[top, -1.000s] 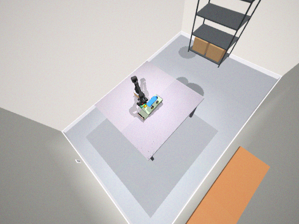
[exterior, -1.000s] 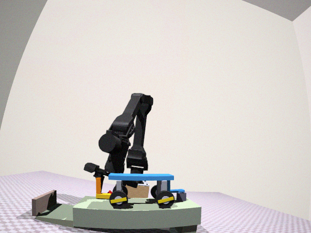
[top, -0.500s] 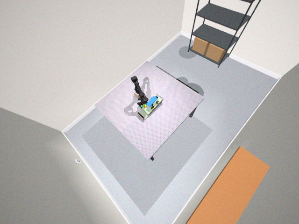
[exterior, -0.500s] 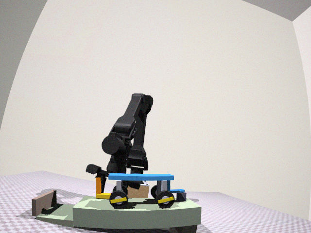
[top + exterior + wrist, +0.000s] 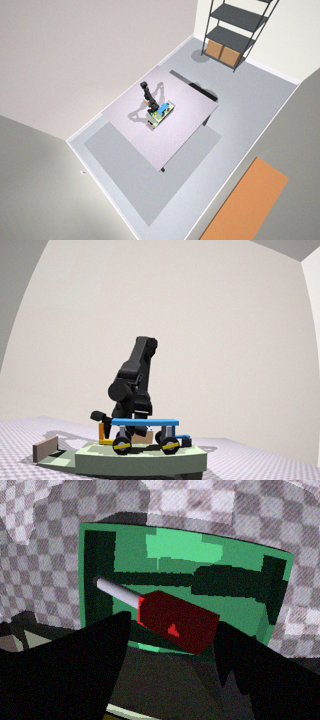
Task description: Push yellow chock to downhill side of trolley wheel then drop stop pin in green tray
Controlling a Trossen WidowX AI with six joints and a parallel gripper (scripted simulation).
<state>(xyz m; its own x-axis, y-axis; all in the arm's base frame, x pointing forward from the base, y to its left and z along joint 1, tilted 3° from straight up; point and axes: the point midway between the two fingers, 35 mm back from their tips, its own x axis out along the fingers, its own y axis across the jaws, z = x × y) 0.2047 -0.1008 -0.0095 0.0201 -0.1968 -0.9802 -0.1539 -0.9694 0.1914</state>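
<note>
The red-headed stop pin lies 1 cm behind my gripper tip, 2 cm to the right of it and 1 cm below it. Also, from my gripper tip: yellow chock (6 cm ahead, 1 cm to the right, 4 cm above); green tray (1 cm behind, 5 cm below); pale green ramp (12 cm ahead, 8 cm to the left, 1 cm above).
</note>
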